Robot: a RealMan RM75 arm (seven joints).
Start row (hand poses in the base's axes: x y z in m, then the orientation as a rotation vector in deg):
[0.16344, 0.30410, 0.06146, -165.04, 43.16, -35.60]
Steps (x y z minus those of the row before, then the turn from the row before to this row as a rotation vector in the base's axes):
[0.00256, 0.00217, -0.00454, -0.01, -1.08, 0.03]
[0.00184, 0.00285, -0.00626, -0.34, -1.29, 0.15]
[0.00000, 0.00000, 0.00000, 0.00, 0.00, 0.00]
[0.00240, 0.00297, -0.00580, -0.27, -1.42, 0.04]
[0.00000, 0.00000, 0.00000, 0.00, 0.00, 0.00]
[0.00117, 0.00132, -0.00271, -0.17, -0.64, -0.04]
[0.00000, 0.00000, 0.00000, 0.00, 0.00, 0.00]
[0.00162, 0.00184, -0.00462, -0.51, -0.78, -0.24]
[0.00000, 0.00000, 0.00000, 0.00, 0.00, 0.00]
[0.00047, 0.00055, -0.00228, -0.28, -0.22, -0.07]
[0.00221, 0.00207, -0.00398, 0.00, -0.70, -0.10]
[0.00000, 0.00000, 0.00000, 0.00, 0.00, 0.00]
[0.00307, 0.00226, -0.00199, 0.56, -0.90, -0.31]
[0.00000, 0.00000, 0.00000, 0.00, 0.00, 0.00]
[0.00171, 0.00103, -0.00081, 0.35, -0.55, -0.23]
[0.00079, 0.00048, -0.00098, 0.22, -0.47, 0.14]
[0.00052, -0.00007, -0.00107, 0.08, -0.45, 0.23]
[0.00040, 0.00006, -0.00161, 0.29, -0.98, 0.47]
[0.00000, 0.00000, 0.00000, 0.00, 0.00, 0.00]
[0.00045, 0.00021, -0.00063, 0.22, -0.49, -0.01]
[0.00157, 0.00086, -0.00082, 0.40, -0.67, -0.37]
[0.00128, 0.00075, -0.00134, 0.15, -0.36, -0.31]
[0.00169, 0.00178, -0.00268, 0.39, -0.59, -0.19]
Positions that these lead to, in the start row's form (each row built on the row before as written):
[0.16600, 0.30627, 0.05692, -164.48, 42.97, -37.10]
[0.16784, 0.30912, 0.05066, -164.11, 42.53, -39.06]
[0.16784, 0.30912, 0.05066, -164.11, 42.53, -39.06]
[0.17024, 0.31209, 0.04486, -163.56, 42.24, -41.17]
[0.17024, 0.31209, 0.04486, -163.56, 42.24, -41.17]
[0.17141, 0.31341, 0.04215, -163.34, 42.19, -42.15]
[0.17141, 0.31341, 0.04215, -163.34, 42.19, -42.15]
[0.17303, 0.31525, 0.03753, -163.30, 42.36, -43.55]
[0.17303, 0.31525, 0.03753, -163.30, 42.36, -43.55]
[0.17350, 0.31580, 0.03525, -163.41, 42.39, -44.03]
[0.17571, 0.31787, 0.03127, -162.98, 42.45, -45.00]
[0.17571, 0.31787, 0.03127, -162.98, 42.45, -45.00]
[0.17878, 0.32013, 0.02928, -161.89, 42.89, -45.93]
[0.17878, 0.32013, 0.02928, -161.89, 42.89, -45.93]
[0.18049, 0.32116, 0.02847, -161.21, 43.22, -46.50]
[0.18128, 0.32164, 0.02749, -160.75, 42.99, -46.98]
[0.18180, 0.32157, 0.02642, -160.43, 42.60, -47.50]
[0.18220, 0.32163, 0.02481, -159.63, 41.83, -48.55]
[0.18220, 0.32163, 0.02481, -159.63, 41.83, -48.55]
[0.18265, 0.32184, 0.02418, -159.13, 41.82, -49.07]
[0.18422, 0.32270, 0.02336, -158.31, 42.34, -49.78]
[0.18550, 0.32345, 0.02202, -157.91, 42.76, -50.22]
[0.18719, 0.32523, 0.01934, -157.17, 43.02, -50.79]

